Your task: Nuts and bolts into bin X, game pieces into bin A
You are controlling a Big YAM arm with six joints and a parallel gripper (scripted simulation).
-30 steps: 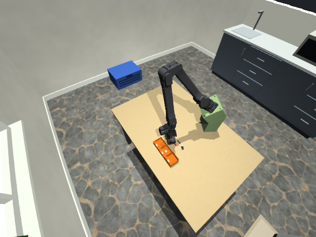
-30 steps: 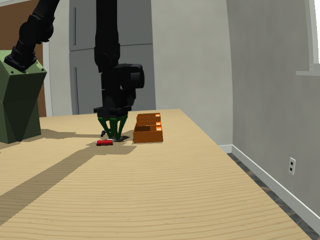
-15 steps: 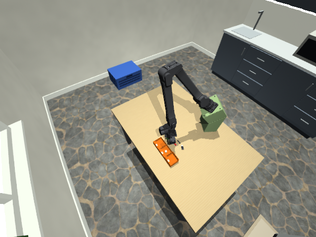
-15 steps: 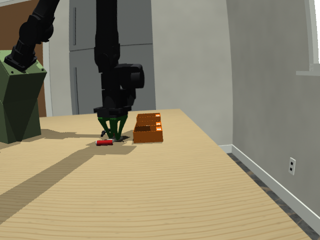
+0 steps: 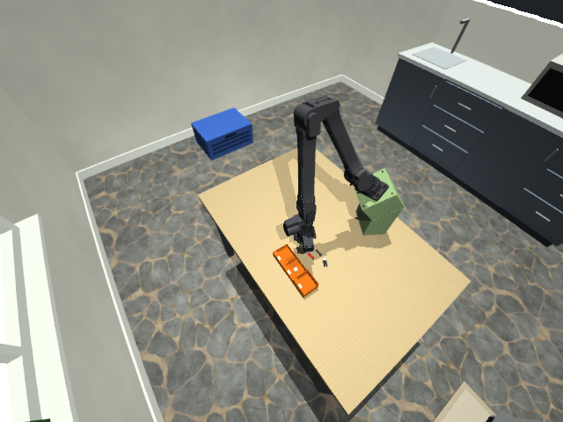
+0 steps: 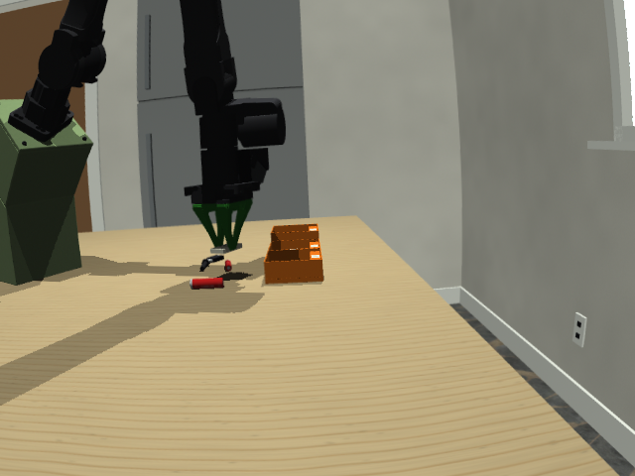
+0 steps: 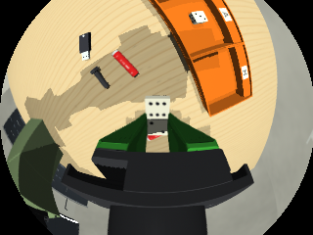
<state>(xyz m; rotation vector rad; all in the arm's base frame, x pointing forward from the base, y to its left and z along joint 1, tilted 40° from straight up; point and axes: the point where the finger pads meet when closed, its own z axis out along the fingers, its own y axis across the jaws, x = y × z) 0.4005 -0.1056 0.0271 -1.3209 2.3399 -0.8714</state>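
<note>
Now: hand 120 mm short of the orange three-compartment bin tray, 60 mm to the right of it and 30 mm above it. The rest, counted from my hand: white domino right at my hand; dark bolt 40 mm behind, 90 mm to the left, 50 mm below; white die 110 mm ahead, 70 mm to the left, 40 mm below.
</note>
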